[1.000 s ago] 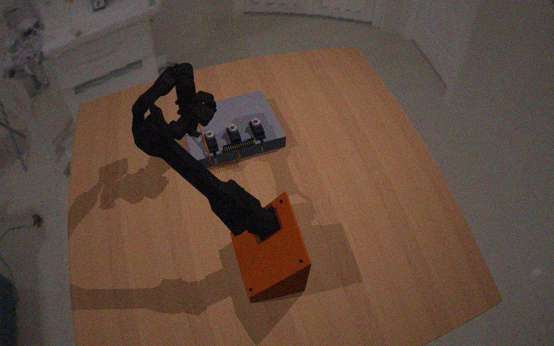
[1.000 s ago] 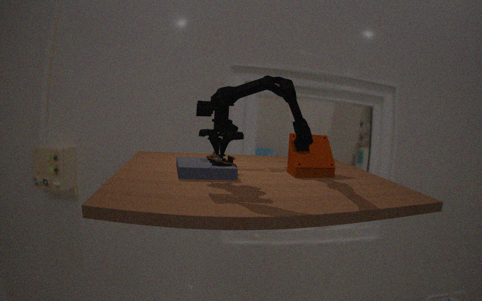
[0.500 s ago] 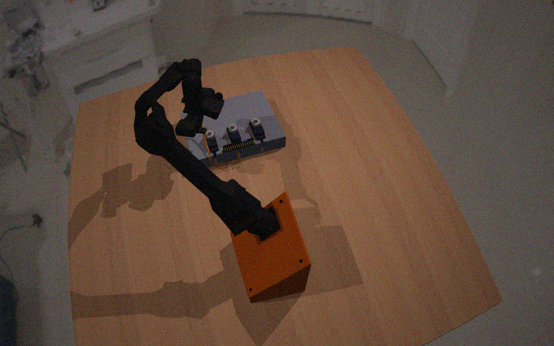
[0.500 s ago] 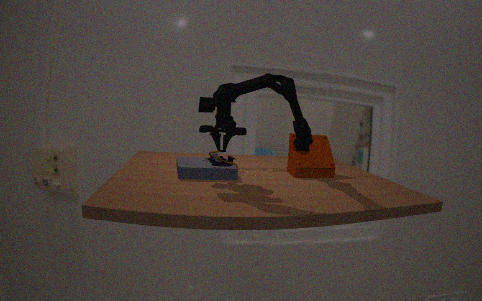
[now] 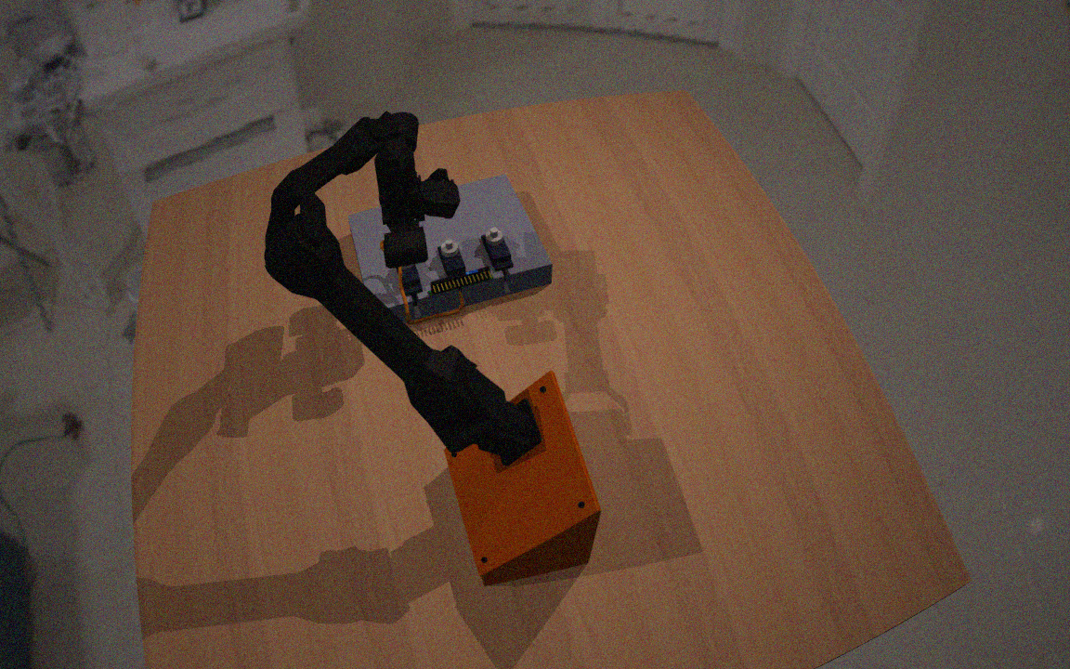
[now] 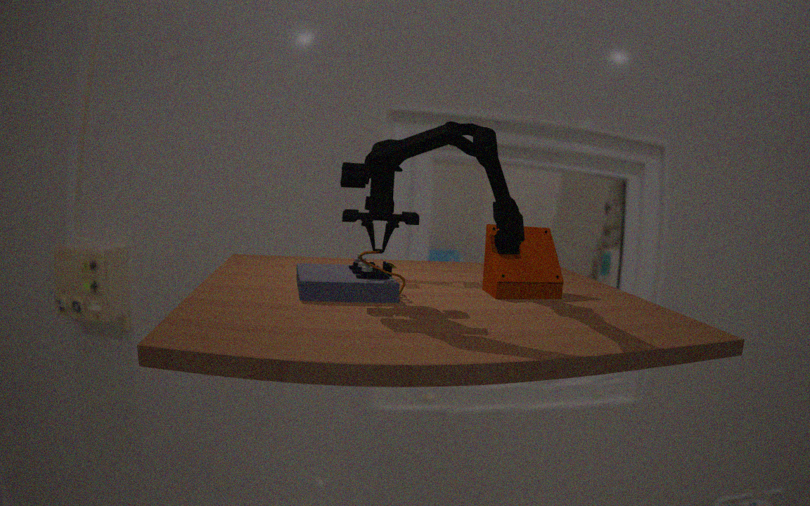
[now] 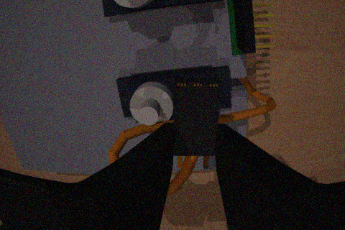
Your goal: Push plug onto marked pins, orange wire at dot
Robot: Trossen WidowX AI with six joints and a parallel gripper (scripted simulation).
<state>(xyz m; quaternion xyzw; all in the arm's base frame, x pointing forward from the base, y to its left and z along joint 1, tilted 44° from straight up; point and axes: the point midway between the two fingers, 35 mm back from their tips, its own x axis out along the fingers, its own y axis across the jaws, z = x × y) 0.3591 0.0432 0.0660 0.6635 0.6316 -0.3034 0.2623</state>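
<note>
My gripper tip is now 9 cm to the left of the blue band, 4 cm above it and 3 cm past it. Also, from my gripper tip: green strip 8 cm to the right, 6 cm below, 3 cm behind; white dot 9 cm to the right, 4 cm below, 3 cm behind; grey-blue holder 13 cm ahead, 9 cm below, 7 cm to the right.
</note>
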